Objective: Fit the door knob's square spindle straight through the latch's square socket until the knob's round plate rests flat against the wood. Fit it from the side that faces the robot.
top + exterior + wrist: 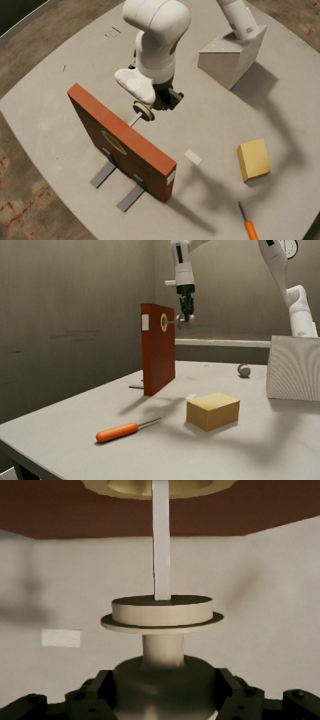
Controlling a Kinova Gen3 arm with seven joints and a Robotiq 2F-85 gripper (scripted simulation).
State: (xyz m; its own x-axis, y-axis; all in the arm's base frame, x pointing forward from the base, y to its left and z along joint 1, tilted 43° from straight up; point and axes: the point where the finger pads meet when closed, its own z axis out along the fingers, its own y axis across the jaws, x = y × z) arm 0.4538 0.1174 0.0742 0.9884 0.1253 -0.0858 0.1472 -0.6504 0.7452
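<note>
Right now my hand is 40 mm short of the door knob and 10 mm above it. Also, from my hand: tan box (270 mm to the left, 260 mm below, 190 mm behind); then orange screwdriver (430 mm to the left, 280 mm below, 30 mm behind); then white slip (290 mm below, 110 mm to the left, 50 mm behind).
</note>
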